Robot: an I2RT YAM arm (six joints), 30 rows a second.
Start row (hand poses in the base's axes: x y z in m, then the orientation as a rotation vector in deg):
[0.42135 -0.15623 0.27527 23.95 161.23 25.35]
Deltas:
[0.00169 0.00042 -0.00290 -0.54 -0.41 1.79]
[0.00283 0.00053 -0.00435 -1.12 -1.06 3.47]
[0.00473 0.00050 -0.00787 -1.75 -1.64 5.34]
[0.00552 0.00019 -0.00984 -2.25 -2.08 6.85]
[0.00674 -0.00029 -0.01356 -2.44 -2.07 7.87]
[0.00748 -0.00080 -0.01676 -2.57 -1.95 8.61]
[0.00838 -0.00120 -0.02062 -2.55 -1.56 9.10]
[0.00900 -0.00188 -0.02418 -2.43 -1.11 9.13]
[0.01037 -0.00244 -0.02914 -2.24 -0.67 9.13]
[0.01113 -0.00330 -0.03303 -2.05 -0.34 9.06]
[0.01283 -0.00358 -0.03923 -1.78 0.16 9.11]
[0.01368 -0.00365 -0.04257 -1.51 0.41 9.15]
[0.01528 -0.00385 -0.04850 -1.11 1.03 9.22]
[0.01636 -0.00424 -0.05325 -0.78 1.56 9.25]
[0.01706 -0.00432 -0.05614 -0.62 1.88 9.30]
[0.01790 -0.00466 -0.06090 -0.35 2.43 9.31]
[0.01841 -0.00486 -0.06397 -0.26 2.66 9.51]
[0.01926 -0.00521 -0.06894 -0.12 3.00 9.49]
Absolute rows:
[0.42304 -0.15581 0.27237 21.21 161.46 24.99]
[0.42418 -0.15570 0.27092 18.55 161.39 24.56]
[0.42608 -0.15573 0.26740 15.64 161.41 24.09]
[0.42687 -0.15604 0.26543 13.30 161.41 23.72]
[0.42809 -0.15652 0.26171 11.84 161.68 23.65]
[0.42883 -0.15703 0.25851 10.80 161.99 23.59]
[0.42973 -0.15743 0.25465 10.23 162.48 23.68]
[0.43035 -0.15811 0.25109 10.33 162.92 23.81]
[0.43172 -0.15867 0.24613 10.49 163.34 24.05]
[0.43248 -0.15953 0.24224 10.72 163.63 24.27]
[0.43418 -0.15981 0.23604 10.84 164.11 24.62]
[0.43503 -0.15988 0.23270 10.90 164.35 25.00]
[0.43663 -0.16008 0.22677 11.05 164.94 25.53]
[0.43771 -0.16047 0.22202 11.23 165.43 25.97]
[0.43841 -0.16055 0.21913 11.27 165.74 26.18]
[0.43925 -0.16089 0.21437 11.47 166.26 26.53]
[0.43976 -0.16109 0.21130 11.26 166.53 26.68]
[0.44061 -0.16144 0.20633 11.41 166.84 26.85]

